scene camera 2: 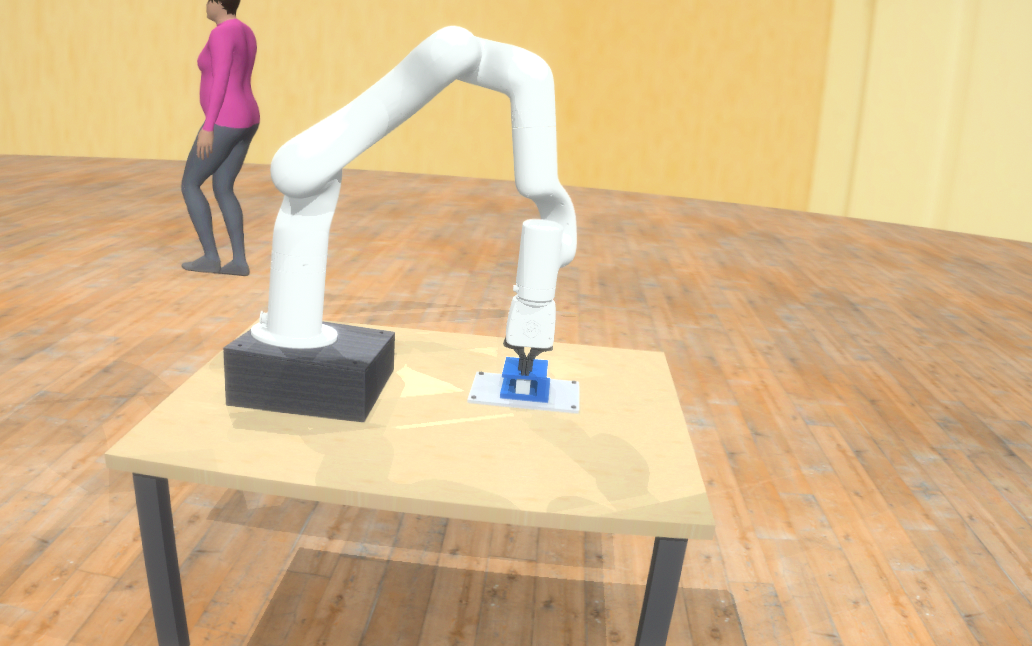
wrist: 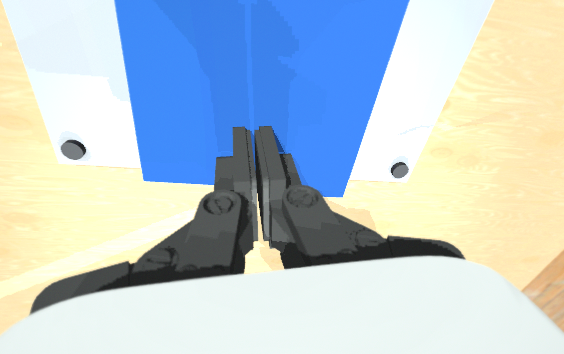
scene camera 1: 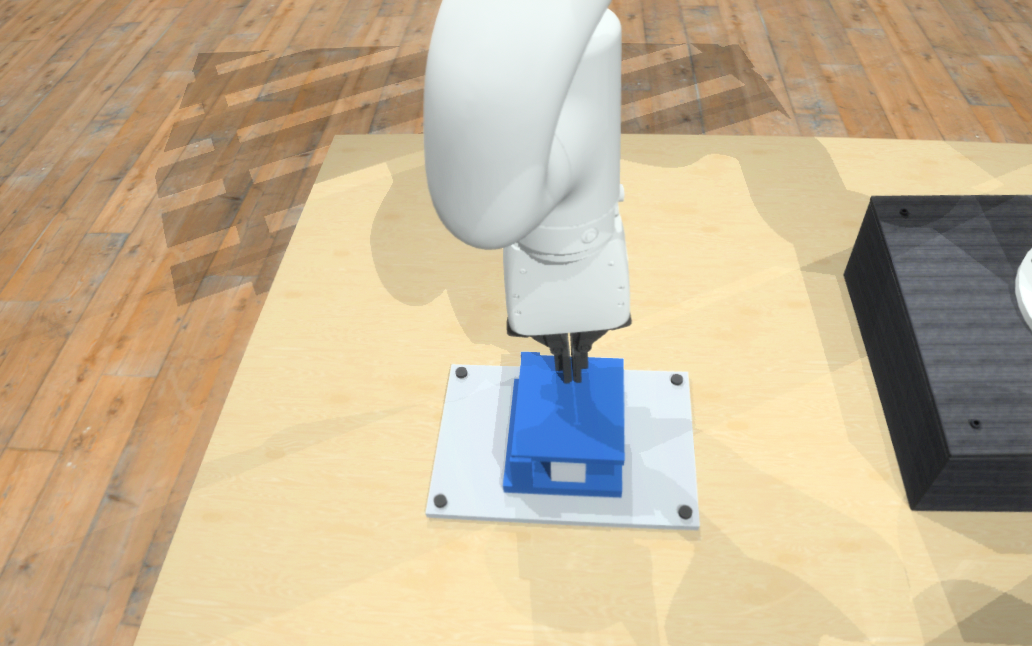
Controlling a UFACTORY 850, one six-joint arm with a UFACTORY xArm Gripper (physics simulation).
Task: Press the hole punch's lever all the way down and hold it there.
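Note:
The blue hole punch (scene camera 1: 521,477) (scene camera 2: 539,390) stands on a pale plate. Its lever is the broad blue top panel (scene camera 1: 571,434) (scene camera 2: 536,372) (wrist: 320,75). A gap with a light grey block (scene camera 1: 568,472) (scene camera 2: 522,386) shows beneath the lever's front edge. My gripper (scene camera 1: 572,379) (scene camera 2: 524,373) (wrist: 252,155) is shut and empty, pointing down. Its fingertips are at the lever's top surface, near the edge farthest from scene camera 1. Whether the tips touch the lever is hard to tell.
The pale plate (scene camera 1: 472,441) (scene camera 2: 565,396) (wrist: 95,120) has a dark bolt at each corner and lies on the wooden table (scene camera 1: 304,457) (scene camera 2: 426,472). The black base block (scene camera 1: 936,365) (scene camera 2: 297,380) carries the arm. A person (scene camera 2: 232,76) stands on the floor beyond the table.

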